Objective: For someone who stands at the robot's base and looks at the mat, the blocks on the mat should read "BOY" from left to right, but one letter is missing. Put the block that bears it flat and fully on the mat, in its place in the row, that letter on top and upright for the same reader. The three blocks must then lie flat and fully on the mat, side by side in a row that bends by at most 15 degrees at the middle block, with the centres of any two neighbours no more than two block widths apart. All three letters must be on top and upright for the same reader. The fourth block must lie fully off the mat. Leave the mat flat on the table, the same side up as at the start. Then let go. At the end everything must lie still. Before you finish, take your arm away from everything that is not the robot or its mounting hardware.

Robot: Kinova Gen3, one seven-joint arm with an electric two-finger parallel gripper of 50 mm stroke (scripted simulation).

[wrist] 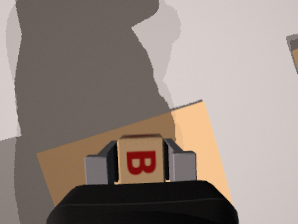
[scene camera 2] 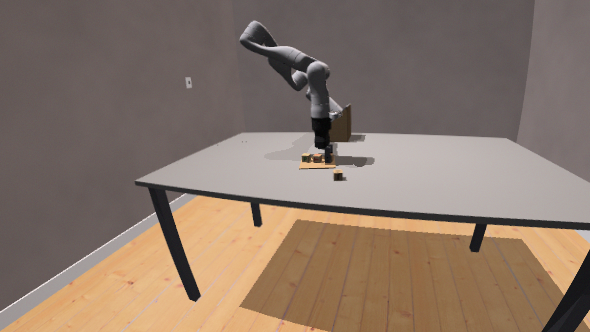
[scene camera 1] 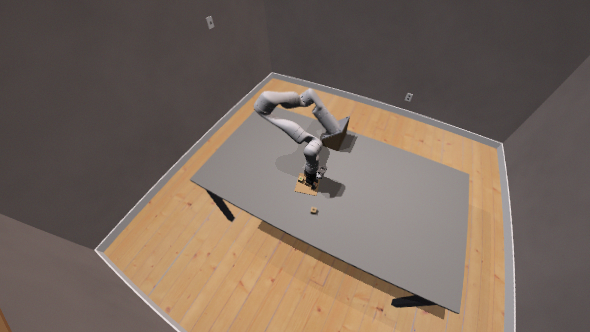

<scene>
In view: the gripper (wrist: 141, 153) and a mat (wrist: 63, 167).
</scene>
